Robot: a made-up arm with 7 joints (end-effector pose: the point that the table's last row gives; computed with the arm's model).
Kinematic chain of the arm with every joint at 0, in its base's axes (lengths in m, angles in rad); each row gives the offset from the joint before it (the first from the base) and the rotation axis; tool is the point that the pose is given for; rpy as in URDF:
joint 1: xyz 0 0 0.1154 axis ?
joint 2: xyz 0 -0.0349 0.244 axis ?
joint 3: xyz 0 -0.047 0.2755 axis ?
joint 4: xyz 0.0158 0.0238 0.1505 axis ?
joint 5: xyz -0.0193 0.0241 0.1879 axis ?
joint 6: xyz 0 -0.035 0.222 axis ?
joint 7: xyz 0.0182 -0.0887 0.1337 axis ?
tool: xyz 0 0 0 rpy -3.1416 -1.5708 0
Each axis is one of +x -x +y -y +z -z.
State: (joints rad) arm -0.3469 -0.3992 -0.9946 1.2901 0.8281 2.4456 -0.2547
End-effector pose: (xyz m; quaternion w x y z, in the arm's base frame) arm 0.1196 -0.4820 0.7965 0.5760 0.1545 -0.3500 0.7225
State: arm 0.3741 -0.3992 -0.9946 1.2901 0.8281 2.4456 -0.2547
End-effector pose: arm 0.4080 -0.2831 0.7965 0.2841 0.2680 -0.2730 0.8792
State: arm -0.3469 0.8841 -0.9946 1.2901 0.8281 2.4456 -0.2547
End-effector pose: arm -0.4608 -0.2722 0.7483 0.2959 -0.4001 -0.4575 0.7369
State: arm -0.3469 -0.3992 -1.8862 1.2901 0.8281 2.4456 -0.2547
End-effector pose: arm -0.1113 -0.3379 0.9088 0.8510 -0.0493 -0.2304 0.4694
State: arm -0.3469 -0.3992 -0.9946 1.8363 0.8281 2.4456 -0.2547
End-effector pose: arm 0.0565 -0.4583 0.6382 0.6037 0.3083 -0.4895 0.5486
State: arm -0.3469 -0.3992 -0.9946 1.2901 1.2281 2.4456 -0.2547
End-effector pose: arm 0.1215 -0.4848 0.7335 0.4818 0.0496 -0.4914 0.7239
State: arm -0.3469 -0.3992 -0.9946 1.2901 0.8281 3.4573 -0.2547
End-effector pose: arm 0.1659 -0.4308 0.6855 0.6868 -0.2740 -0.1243 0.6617
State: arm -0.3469 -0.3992 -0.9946 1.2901 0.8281 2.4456 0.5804
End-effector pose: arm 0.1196 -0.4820 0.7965 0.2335 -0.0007 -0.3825 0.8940
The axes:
joint 1: +z
joint 2: -y
joint 3: +z
joint 4: +y
joint 5: +z
joint 6: -y
joint 7: +x

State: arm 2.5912 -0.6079 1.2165 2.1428 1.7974 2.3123 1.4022
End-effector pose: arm -0.2073 -0.0139 0.4116 0.0104 0.9707 0.0589 -0.2326
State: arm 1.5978 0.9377 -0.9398 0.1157 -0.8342 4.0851 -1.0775
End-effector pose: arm 0.1687 -0.6458 0.7342 0.5398 -0.6779 -0.4886 0.1018
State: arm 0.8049 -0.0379 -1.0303 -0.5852 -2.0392 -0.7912 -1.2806
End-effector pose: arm -0.3137 0.0611 1.1032 0.3037 0.7764 -0.5216 0.1814
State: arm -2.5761 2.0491 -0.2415 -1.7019 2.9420 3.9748 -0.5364
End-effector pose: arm 0.2312 -0.0492 0.0184 0.0866 -0.4688 -0.4335 -0.7647
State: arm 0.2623 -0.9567 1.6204 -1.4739 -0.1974 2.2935 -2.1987
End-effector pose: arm 0.3856 -0.3226 0.4800 0.5393 0.5579 -0.5633 0.2839
